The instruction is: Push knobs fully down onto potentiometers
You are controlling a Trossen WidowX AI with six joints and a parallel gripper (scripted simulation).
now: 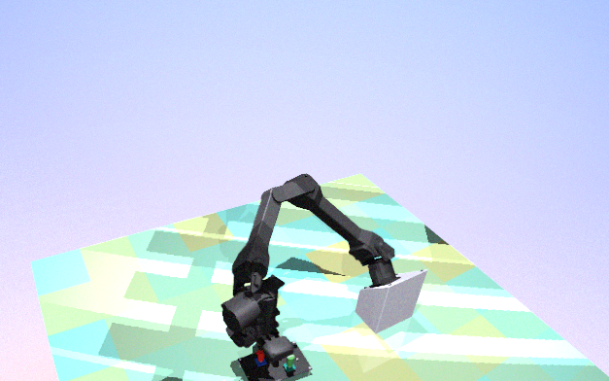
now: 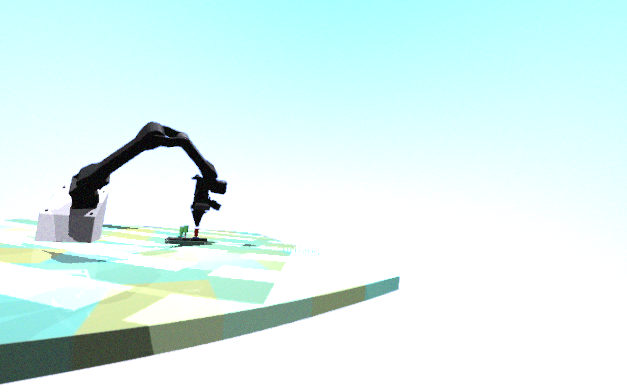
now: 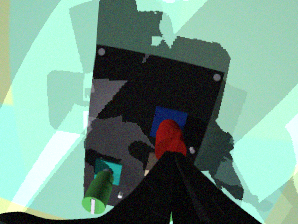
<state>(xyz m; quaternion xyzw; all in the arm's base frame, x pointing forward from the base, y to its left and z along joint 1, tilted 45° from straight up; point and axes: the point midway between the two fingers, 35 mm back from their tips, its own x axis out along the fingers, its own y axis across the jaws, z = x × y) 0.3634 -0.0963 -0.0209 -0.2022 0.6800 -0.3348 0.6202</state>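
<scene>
Now: gripper tip 20 mm above the red knob.
</scene>
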